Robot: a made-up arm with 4 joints. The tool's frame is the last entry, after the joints.
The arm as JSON. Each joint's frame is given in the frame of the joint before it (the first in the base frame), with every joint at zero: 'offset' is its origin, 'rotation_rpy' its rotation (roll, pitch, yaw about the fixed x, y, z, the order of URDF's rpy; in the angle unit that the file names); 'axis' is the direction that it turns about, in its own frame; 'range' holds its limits. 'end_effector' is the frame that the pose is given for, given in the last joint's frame.
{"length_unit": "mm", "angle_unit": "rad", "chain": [
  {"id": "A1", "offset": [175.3, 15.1, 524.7], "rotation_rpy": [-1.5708, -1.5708, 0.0], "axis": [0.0, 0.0, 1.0], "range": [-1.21, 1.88]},
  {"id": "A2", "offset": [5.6, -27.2, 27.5], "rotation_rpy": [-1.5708, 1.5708, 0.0], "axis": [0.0, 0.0, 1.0], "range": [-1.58, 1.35]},
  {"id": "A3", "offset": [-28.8, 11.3, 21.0], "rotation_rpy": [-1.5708, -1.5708, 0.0], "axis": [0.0, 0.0, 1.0], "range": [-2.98, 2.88]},
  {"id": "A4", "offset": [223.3, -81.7, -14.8], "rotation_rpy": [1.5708, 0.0, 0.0], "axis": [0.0, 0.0, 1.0], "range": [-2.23, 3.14]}
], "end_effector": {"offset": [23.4, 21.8, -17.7], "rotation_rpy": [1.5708, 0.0, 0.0]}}
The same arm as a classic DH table. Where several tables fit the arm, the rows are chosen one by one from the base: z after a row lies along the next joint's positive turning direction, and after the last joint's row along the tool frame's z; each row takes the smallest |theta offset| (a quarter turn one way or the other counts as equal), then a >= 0, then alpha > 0; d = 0 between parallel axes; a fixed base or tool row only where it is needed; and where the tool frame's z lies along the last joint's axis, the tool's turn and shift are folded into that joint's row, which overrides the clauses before.
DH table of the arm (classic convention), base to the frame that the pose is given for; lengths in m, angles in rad. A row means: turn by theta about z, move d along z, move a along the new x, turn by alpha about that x. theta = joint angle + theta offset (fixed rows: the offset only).
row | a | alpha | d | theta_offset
base (fixed) | 0.1753 | -1.5708 | 0.5247 | 0
A1 | 0.0056 | -1.5708 | 0.0426 | -1.5708
A2 | 0.0288 | 1.5708 | -0.0062 | -1.5708
A3 | 0.2233 | 1.5708 | -0.0035 | 1.5708
A4 | 0.0234 | 1.5708 | 0.064 | 0
tool (fixed) | 0 | 0 | -0.0218 | 0
Joint limits (rad, base to tool): -1.21..1.88 -1.58..1.35 -2.98..2.88 -2.23..3.14

